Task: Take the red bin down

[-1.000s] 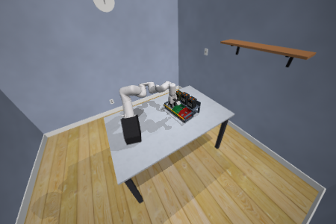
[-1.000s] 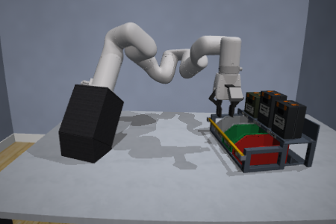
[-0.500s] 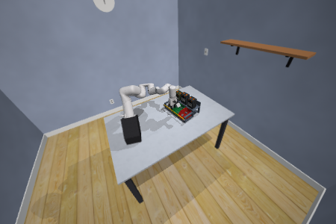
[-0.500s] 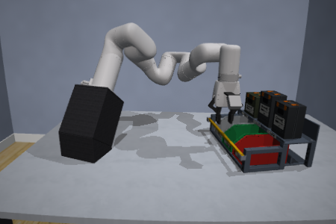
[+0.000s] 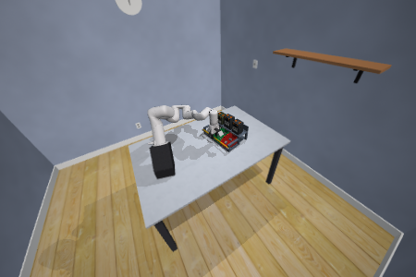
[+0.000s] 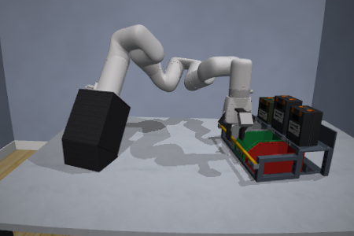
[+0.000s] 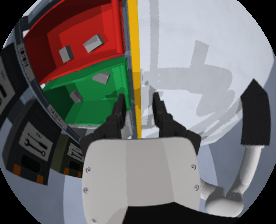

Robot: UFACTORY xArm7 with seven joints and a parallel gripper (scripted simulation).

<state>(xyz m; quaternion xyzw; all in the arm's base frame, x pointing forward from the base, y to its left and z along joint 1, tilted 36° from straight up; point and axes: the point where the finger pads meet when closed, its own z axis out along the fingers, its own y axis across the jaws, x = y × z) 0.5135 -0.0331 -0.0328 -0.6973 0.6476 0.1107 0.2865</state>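
My gripper is now 30 mm above the yellow bar. Also, from my hand: green bin 100 mm ahead, 50 mm below, 10 mm to the left; then red open bin 120 mm ahead, 100 mm to the right, 50 mm below; then grey bin 120 mm to the left, 90 mm ahead, 50 mm below.
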